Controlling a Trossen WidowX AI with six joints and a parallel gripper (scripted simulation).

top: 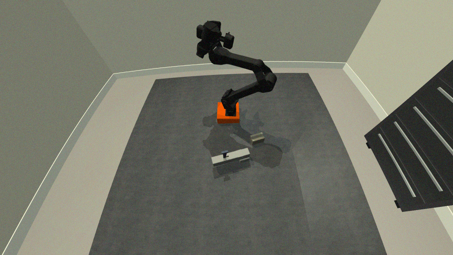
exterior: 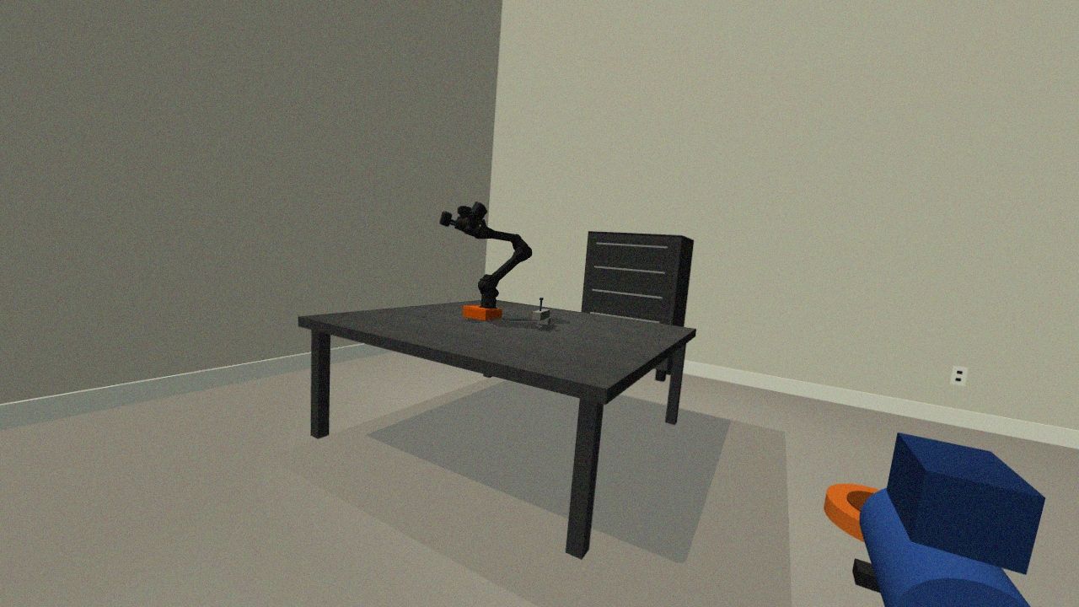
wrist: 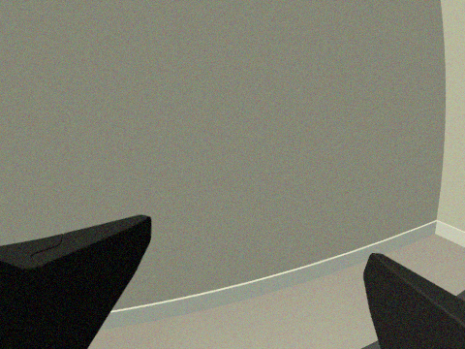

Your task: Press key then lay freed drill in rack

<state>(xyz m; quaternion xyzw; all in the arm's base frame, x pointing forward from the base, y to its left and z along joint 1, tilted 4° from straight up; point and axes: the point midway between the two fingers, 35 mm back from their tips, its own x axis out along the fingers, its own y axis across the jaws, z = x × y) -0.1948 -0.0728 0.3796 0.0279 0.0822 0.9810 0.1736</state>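
Right now my gripper tip is 530 mm short of the small blue key, 330 mm above it and 20 mm to the right of it. Round my gripper tip: drill 510 mm ahead, 380 mm below, 70 mm to the left; then rack 410 mm below, 400 mm ahead, 190 mm to the left.
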